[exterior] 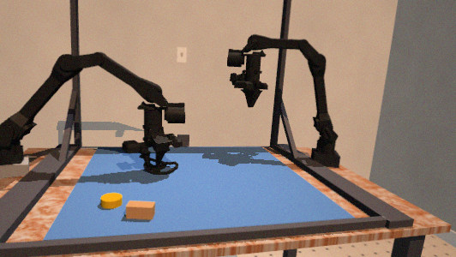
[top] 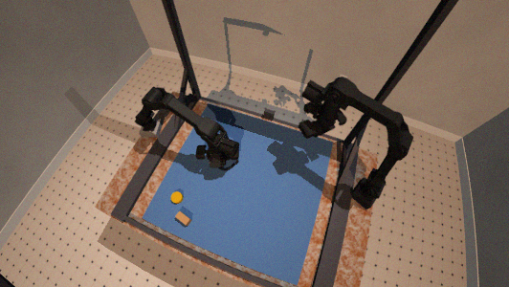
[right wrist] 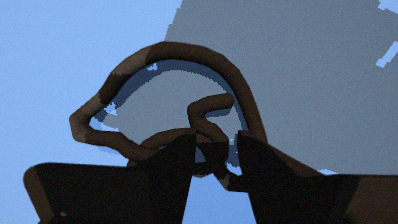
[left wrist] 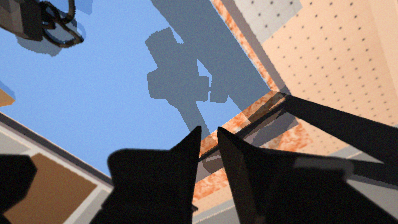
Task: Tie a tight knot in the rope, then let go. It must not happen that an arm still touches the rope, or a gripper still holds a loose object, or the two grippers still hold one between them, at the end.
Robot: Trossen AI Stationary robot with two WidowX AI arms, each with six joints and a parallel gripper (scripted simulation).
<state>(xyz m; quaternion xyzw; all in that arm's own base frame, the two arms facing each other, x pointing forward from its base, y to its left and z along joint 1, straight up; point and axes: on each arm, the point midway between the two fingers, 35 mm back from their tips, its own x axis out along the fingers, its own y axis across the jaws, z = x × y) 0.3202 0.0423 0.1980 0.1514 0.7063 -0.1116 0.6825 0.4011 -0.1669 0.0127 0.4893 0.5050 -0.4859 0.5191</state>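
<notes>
Right now the blue mat is 5 cm ahead of my right hand, 14 cm to the left of it and 4 cm below it. Round my right hand: yellow disc (24 cm ahead, 11 cm to the right, 3 cm below); orange block (31 cm ahead, 4 cm to the right, 2 cm below).
</notes>
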